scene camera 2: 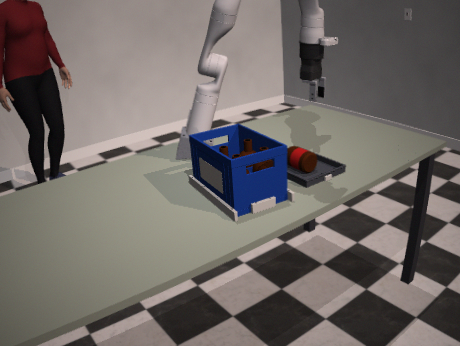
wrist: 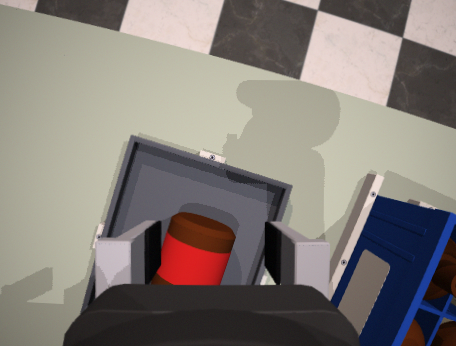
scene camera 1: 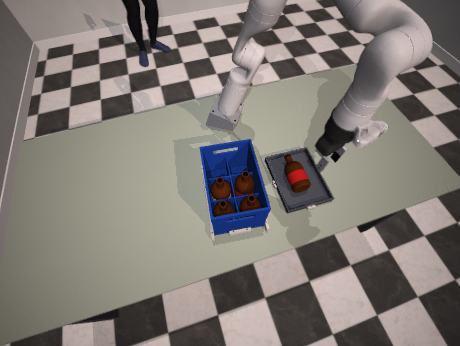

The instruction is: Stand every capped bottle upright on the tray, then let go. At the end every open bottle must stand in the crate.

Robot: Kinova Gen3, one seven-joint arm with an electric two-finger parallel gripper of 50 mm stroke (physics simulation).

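Places are measured from the arm's base along level axes (x ahead, y left, z up), in metres.
Where they show: gripper, fingertip midpoint: [scene camera 2: 317, 99] [wrist: 213, 243] [scene camera 1: 326, 163]; arm's base, link origin: [scene camera 1: 227, 107].
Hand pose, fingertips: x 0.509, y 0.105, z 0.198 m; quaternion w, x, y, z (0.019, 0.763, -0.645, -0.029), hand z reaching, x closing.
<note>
Each offset is from my fingertips to the top centre of the thing. Level surfaces: height alone.
A brown bottle with a red label {0.191 m down, 0.107 m back, 0.018 m left} [scene camera 1: 298, 177] [scene camera 2: 302, 159] [wrist: 195, 262] lies on its side in the dark grey tray {0.247 m down, 0.089 m back, 0.029 m left} [scene camera 1: 316, 194] [scene camera 2: 312, 181] [wrist: 160, 185]. Its base points toward the table's front edge, and its neck toward the back. Whether it is capped is hard to tell here. My gripper [scene camera 1: 330, 160] [scene camera 2: 317, 92] [wrist: 213, 243] is open and empty, high above the tray and clear of the bottle. Several brown open bottles {0.110 m down, 0.128 m back, 0.289 m right} [scene camera 1: 220, 189] {0.110 m down, 0.116 m back, 0.200 m right} [scene camera 1: 245, 184] stand in the blue crate {0.097 m down, 0.122 m back, 0.245 m right} [scene camera 1: 240, 221] [scene camera 2: 260, 185] [wrist: 395, 225]; their lower parts are hidden.
The crate stands beside the tray, with pale brackets {0.242 m down, 0.020 m ahead, 0.276 m right} [scene camera 1: 240, 231] [scene camera 2: 263, 204] around its foot. Its rear compartments hold no bottles. A second robot arm [scene camera 1: 233, 92] [scene camera 2: 202, 107] stands behind the crate. A person [scene camera 1: 141, 25] [scene camera 2: 35, 80] stands beyond the table {0.273 m down} [scene camera 1: 125, 200] [scene camera 2: 125, 240].
</note>
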